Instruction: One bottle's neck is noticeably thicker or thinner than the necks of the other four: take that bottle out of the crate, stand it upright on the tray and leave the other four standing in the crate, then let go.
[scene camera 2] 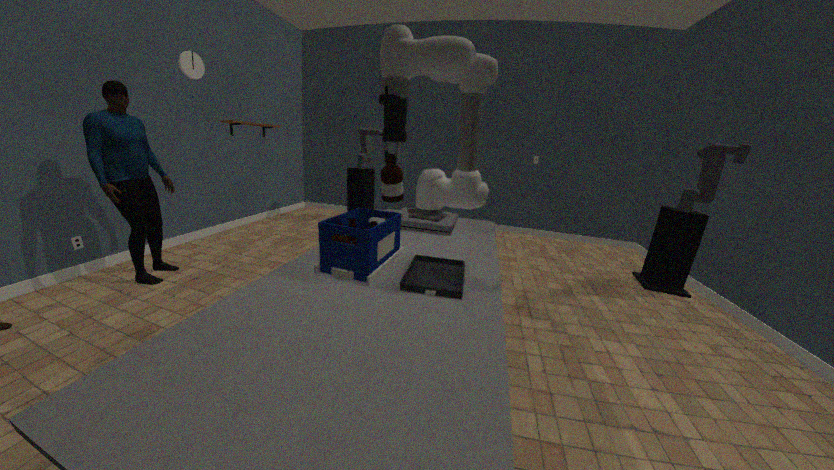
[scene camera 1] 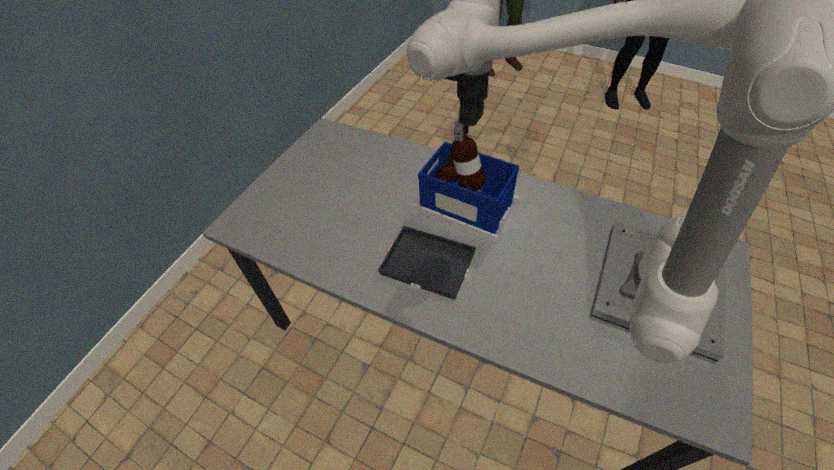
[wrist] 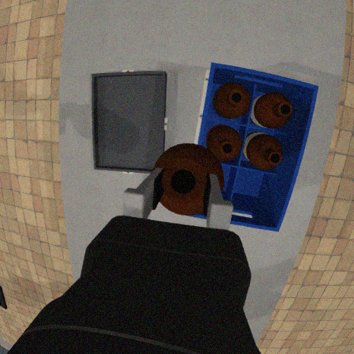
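Seen in the pictures: gripper, between the fingertips: (scene camera 2: 391, 162) (scene camera 1: 461, 136); arm's base, origin of its link: (scene camera 2: 428, 216).
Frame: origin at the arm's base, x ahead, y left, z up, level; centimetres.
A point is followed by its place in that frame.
My gripper (scene camera 1: 461, 131) @(z 32.2, x 63.9, y 9.4 cm) (scene camera 2: 391, 152) @(z 32.2, x 63.9, y 9.4 cm) (wrist: 184, 183) is shut on the neck of a brown bottle (scene camera 1: 465, 149) @(z 30.2, x 61.2, y 11.6 cm) (scene camera 2: 391, 174) @(z 28.3, x 66.3, y 10.9 cm) (wrist: 188, 156) with a white label. The bottle hangs upright in the air, higher than the crate, and in the wrist view covers the crate's near left corner. The blue crate (scene camera 1: 489, 216) @(z 4.8, x 53.1, y 8.0 cm) (scene camera 2: 347, 255) @(z 2.9, x 79.2, y 3.2 cm) (wrist: 298, 159) holds the other four brown bottles, among them one at the far left (wrist: 224, 107) and one at the near right (wrist: 261, 150). Neck thicknesses are hard to compare here. The dark tray (scene camera 1: 428, 259) @(z -4.7, x 63.5, y 27.0 cm) (scene camera 2: 434, 275) @(z -4.7, x 62.8, y 27.4 cm) (wrist: 130, 120) lies beside the crate with nothing on it.
Crate and tray stand on a grey table (scene camera 1: 315, 204) @(z -5.2, x 112.0, y 29.6 cm) (scene camera 2: 326, 361) @(z -5.2, x 111.9, y 22.4 cm) (wrist: 135, 30). The arm's base plate (scene camera 1: 612, 280) @(z 0.1, x 12.0, y 5.6 cm) (scene camera 2: 444, 223) @(z 0.1, x 9.2, y 13.0 cm) lies at the table's other end. A person in a blue top (scene camera 2: 119, 145) stands on the floor away from the table.
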